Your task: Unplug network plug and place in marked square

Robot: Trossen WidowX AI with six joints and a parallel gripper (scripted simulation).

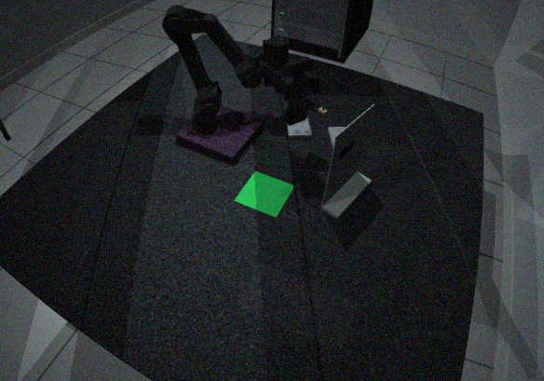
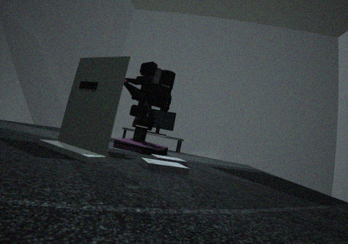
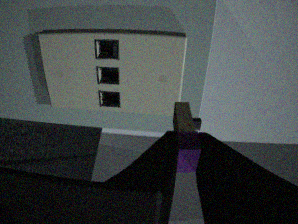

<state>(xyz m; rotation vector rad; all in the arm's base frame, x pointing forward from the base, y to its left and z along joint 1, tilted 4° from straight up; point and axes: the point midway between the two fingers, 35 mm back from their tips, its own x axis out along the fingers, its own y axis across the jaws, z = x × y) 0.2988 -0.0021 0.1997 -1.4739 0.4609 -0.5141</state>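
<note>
Right now the green marked square is 90 mm behind my gripper tip, 120 mm to the right of it and 220 mm below it. From my gripper tip the other things lie so: purple plug (right at my gripper tip); upright grey panel (100 mm ahead, 50 mm to the right, 110 mm below).
</note>
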